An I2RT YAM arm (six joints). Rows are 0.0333 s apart.
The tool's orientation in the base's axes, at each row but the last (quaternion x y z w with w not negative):
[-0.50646 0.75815 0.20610 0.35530]
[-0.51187 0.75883 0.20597 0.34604]
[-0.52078 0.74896 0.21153 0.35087]
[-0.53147 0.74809 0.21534 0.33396]
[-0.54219 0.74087 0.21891 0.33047]
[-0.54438 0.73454 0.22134 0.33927]
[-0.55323 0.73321 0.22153 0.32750]
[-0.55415 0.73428 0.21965 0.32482]
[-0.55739 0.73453 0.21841 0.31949]
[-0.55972 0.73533 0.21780 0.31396]
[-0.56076 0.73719 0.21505 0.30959]
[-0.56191 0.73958 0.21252 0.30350]
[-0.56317 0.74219 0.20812 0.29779]
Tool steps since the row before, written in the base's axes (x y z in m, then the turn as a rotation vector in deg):
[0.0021 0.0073 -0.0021 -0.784 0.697 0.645]
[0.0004 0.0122 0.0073 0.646 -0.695 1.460]
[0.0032 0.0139 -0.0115 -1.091 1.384 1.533]
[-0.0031 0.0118 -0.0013 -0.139 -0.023 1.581]
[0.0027 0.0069 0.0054 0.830 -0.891 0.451]
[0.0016 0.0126 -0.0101 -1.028 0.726 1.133]
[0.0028 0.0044 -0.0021 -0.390 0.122 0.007]
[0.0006 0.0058 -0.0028 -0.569 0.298 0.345]
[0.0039 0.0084 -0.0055 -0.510 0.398 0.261]
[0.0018 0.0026 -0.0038 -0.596 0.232 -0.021]
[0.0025 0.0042 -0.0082 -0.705 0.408 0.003]
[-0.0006 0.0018 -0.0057 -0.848 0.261 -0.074]
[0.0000 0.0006 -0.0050 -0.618 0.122 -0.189]
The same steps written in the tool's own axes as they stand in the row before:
[-0.0035 0.0011 0.0070 -0.731 0.967 -0.217]
[-0.0132 0.0041 0.0033 -0.787 -0.927 -1.247]
[-0.0009 0.0027 0.0181 -1.787 1.448 -0.407]
[-0.0061 0.0070 0.0080 -1.107 0.071 -1.135]
[-0.0090 -0.0006 0.0017 0.098 -1.084 -0.708]
[-0.0010 0.0028 0.0159 -1.127 1.151 -0.522]
[-0.0019 -0.0013 0.0051 -0.019 0.408 -0.013]
[-0.0020 0.0012 0.0060 -0.349 0.618 -0.168]
[-0.0025 -0.0012 0.0104 -0.367 0.592 -0.029]
[0.0006 -0.0009 0.0048 -0.039 0.637 0.041]
[0.0024 -0.0010 0.0092 -0.159 0.790 0.117]
[0.0028 0.0012 0.0052 0.024 0.889 0.047]
[0.0030 0.0003 0.0041 0.157 0.632 0.089]

